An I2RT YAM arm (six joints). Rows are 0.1 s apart.
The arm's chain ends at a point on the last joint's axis. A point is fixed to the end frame.
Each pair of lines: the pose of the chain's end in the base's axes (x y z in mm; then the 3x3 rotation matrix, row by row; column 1 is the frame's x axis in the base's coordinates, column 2 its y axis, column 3 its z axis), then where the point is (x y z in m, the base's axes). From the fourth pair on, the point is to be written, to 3 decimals.
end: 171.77 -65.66 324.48; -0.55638 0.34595 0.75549; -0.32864 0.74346 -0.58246; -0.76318 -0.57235 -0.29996
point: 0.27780 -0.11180 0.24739
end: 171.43 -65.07 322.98; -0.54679 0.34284 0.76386; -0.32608 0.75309 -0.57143; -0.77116 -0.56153 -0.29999
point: 0.27855 -0.10929 0.24627
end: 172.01 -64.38 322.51; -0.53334 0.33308 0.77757; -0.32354 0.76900 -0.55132; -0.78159 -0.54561 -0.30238
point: 0.28066 -0.10520 0.24608
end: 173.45 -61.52 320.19; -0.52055 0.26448 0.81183; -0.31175 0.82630 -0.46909; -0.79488 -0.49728 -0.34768
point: 0.284 -0.089 0.240
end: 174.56 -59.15 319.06; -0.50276 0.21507 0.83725; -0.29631 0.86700 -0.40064; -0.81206 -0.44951 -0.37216
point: 0.286 -0.075 0.238
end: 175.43 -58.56 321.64; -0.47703 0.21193 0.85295; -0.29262 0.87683 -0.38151; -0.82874 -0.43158 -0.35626
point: 0.289 -0.072 0.243
